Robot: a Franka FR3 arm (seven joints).
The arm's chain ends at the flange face. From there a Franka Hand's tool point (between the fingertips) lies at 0.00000 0.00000 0.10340 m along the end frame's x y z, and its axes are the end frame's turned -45 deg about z.
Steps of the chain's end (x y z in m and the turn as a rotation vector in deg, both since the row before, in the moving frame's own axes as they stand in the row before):
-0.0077 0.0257 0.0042 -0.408 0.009 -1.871
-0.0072 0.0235 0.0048 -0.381 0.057 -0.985
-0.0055 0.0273 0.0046 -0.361 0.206 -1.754
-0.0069 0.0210 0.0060 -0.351 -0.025 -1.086
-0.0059 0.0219 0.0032 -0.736 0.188 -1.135
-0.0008 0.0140 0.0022 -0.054 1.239 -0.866
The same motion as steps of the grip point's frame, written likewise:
-0.0241 0.0133 0.0042 -0.295 -0.282 -1.871
-0.0221 0.0121 0.0048 -0.310 -0.229 -0.985
-0.0234 0.0161 0.0046 -0.401 -0.110 -1.754
-0.0202 0.0104 0.0060 -0.231 -0.266 -1.086
-0.0203 0.0125 0.0032 -0.653 -0.387 -1.135
-0.0089 0.0110 0.0022 -0.914 0.838 -0.866

